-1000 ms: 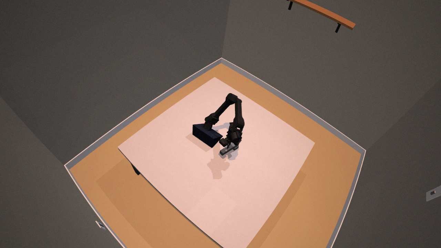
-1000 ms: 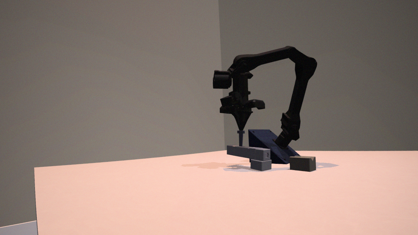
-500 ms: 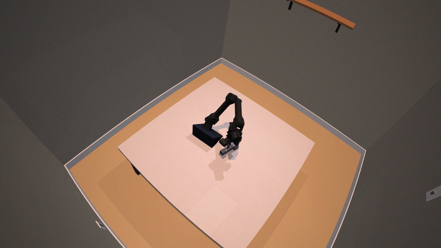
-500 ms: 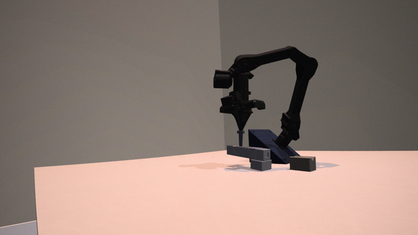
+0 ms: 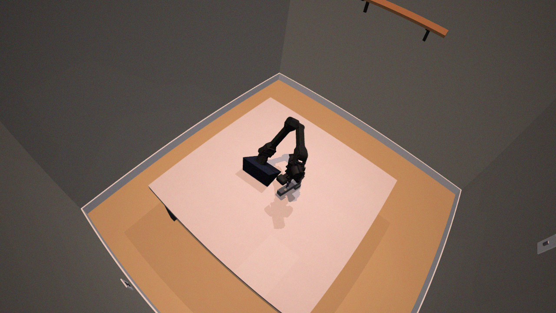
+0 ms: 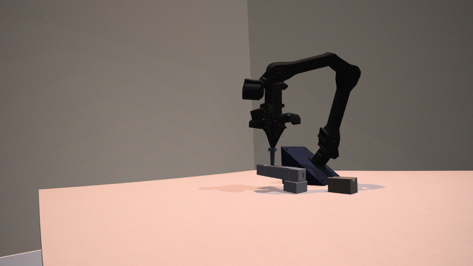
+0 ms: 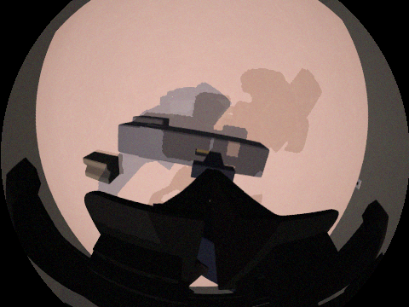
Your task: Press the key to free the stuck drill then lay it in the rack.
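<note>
The dark blue t-shaped key is 30 mm below my gripper tip. The rest, counted from my gripper tip: long grey block: 30 mm to the left, 90 mm below.
</note>
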